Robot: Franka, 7 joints.
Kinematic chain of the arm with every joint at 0, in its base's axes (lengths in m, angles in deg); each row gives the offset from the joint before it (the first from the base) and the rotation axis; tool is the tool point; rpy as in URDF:
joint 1: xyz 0 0 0.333 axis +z
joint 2: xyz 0 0 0 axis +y
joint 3: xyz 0 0 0.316 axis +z
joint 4: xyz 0.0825 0 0 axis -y
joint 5: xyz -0.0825 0 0.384 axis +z
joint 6: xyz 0 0 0 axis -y
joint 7: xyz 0.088 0 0 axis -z
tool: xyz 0 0 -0.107 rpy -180 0 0
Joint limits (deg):
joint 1: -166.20..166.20
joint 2: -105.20..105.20
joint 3: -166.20..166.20
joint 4: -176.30..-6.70
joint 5: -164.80..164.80
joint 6: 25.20..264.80
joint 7: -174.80..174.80
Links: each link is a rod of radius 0.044 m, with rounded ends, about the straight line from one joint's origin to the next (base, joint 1, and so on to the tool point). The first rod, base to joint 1, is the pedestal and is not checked.
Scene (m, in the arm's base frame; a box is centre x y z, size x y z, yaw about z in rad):
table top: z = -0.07
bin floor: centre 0 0.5 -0.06 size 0.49 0.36 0.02 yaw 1.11
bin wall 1: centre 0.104 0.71 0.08 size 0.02 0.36 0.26 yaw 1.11
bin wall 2: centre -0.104 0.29 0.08 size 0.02 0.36 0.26 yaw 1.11
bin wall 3: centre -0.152 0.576 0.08 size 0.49 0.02 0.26 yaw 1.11
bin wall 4: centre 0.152 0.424 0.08 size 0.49 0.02 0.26 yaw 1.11
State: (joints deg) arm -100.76 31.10 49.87 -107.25 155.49 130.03 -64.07
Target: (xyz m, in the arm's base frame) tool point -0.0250 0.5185 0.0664
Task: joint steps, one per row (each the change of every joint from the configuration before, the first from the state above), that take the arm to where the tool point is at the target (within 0.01 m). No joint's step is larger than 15 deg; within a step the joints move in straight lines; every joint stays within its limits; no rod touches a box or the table.
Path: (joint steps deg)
1: 13.21 -12.84 12.73 3.09 -6.27 1.95 3.57
2: 13.21 -12.85 12.72 3.08 -6.28 1.95 3.58
3: 13.20 -12.84 12.73 3.09 -6.27 1.95 3.57
4: 13.21 -12.84 12.72 3.08 -6.27 1.95 3.57
5: -0.88 -6.30 11.33 -7.53 4.89 -3.27 -3.57
6: -0.88 -6.30 11.33 -7.54 4.90 -3.27 -3.57
7: -0.89 -6.30 11.33 -7.53 4.89 -3.27 -3.58
8: -0.88 -6.30 11.33 -7.54 4.90 -3.27 -3.57

